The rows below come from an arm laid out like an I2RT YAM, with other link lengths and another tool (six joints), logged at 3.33 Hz.
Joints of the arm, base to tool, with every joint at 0 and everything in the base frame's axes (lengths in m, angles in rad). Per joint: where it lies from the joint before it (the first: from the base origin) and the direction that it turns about. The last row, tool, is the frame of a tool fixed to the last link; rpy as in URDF.
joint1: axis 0 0 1 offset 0.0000 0.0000 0.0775
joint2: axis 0 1 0 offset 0.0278 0.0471 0.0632
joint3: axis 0 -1 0 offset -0.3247 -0.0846 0.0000
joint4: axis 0 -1 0 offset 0.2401 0.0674 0.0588
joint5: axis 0 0 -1 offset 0.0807 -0.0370 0.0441
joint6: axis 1 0 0 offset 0.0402 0.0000 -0.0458
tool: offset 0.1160 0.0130 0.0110 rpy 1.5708 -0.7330 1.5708
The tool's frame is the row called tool.
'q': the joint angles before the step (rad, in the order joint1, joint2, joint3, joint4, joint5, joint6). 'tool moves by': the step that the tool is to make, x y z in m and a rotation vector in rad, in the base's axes. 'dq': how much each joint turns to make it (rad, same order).
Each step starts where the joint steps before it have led.
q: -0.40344, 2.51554, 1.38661, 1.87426, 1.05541, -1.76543
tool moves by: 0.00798, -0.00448, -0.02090, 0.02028, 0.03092, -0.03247
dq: 0.00307, 0.06461, 0.06455, -0.00108, 0.03059, -0.04017
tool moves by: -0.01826, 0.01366, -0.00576, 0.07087, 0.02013, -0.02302
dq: 0.01841, -0.07196, -0.13187, -0.02160, 0.06901, 0.03979
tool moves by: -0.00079, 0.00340, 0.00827, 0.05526, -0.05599, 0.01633
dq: 0.00766, -0.07678, -0.04304, -0.15478, 0.03376, 0.16562
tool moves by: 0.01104, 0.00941, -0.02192, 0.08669, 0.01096, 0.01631
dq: 0.02607, -0.02457, -0.01374, -0.22662, 0.04147, 0.18685
